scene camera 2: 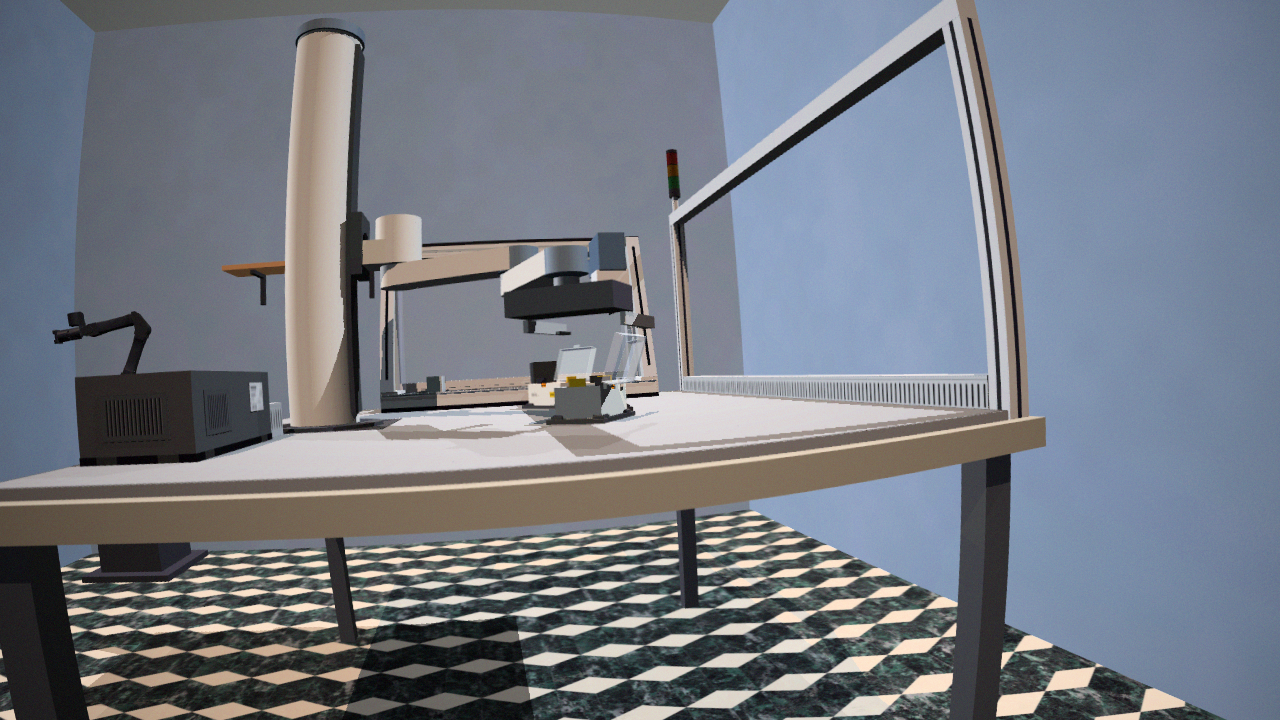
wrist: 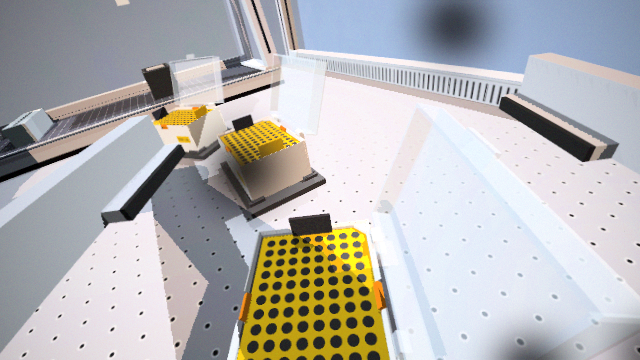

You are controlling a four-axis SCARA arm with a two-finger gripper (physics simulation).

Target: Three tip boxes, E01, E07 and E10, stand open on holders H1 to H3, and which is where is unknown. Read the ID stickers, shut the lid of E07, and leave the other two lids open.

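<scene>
In the wrist view the nearest tip box has a yellow perforated rack, and its clear lid stands open to the right. A middle tip box on a dark holder has its clear lid upright. A far tip box has its clear lid upright; its yellow sticker is too small to read. No ID is legible. In the scene view a box stands below my gripper, which is open and empty, its fingers wide apart above the boxes.
A conveyor runs behind the boxes, with a dark block and a small grey block by it. A slotted rail edges the table. The arm's column and a dark cabinet stand left.
</scene>
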